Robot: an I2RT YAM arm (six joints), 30 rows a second.
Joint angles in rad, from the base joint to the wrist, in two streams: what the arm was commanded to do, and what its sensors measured. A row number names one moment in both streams.
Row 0, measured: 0.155, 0.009, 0.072, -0.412, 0.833, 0.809
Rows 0 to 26, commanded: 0.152, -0.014, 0.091, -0.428, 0.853, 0.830; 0.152, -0.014, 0.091, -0.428, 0.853, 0.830; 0.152, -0.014, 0.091, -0.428, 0.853, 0.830; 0.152, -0.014, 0.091, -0.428, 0.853, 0.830; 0.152, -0.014, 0.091, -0.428, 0.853, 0.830; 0.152, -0.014, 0.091, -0.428, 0.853, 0.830; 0.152, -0.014, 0.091, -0.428, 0.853, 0.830; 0.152, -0.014, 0.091, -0.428, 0.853, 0.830; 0.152, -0.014, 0.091, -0.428, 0.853, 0.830; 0.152, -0.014, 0.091, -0.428, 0.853, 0.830; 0.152, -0.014, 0.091, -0.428, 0.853, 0.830; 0.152, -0.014, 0.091, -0.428, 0.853, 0.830; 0.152, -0.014, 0.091, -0.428, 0.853, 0.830; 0.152, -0.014, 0.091, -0.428, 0.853, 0.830; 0.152, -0.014, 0.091, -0.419, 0.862, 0.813; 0.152, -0.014, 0.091, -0.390, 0.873, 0.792; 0.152, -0.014, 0.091, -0.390, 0.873, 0.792; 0.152, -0.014, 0.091, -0.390, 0.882, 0.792; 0.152, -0.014, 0.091, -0.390, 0.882, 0.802; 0.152, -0.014, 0.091, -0.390, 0.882, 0.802; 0.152, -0.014, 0.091, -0.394, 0.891, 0.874; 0.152, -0.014, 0.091, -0.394, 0.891, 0.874; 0.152, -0.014, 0.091, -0.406, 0.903, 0.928; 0.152, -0.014, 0.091, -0.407, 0.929, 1.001; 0.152, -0.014, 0.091, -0.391, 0.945, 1.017; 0.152, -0.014, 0.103, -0.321, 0.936, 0.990; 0.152, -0.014, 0.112, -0.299, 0.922, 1.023
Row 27, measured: 0.154, 0.009, 0.072, -0.398, 0.862, 0.906
